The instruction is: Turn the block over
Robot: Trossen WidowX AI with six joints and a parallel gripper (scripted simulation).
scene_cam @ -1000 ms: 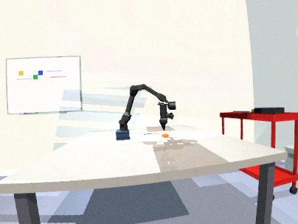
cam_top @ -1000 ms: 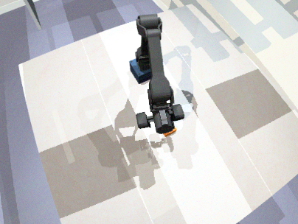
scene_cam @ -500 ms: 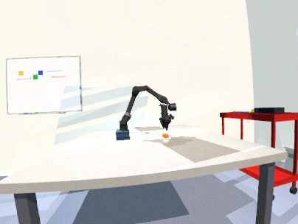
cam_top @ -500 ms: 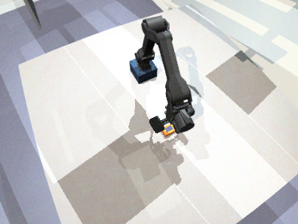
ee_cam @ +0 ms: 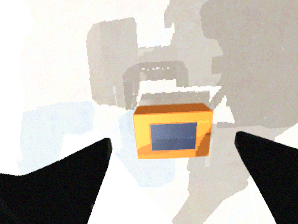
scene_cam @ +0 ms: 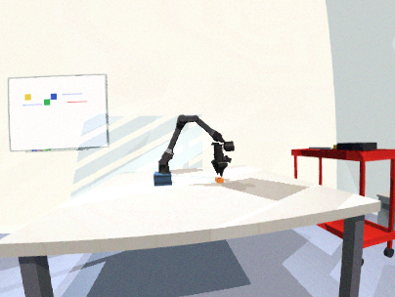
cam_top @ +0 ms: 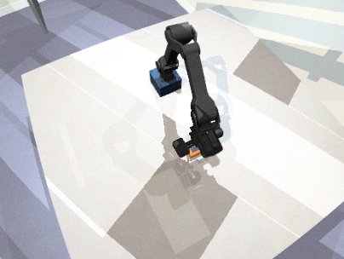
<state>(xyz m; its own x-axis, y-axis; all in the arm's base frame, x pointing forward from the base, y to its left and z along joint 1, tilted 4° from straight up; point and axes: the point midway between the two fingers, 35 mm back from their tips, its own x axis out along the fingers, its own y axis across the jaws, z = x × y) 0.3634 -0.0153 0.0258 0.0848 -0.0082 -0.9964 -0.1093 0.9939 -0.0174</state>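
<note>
My gripper tip is 2 cm above the orange block.
</note>
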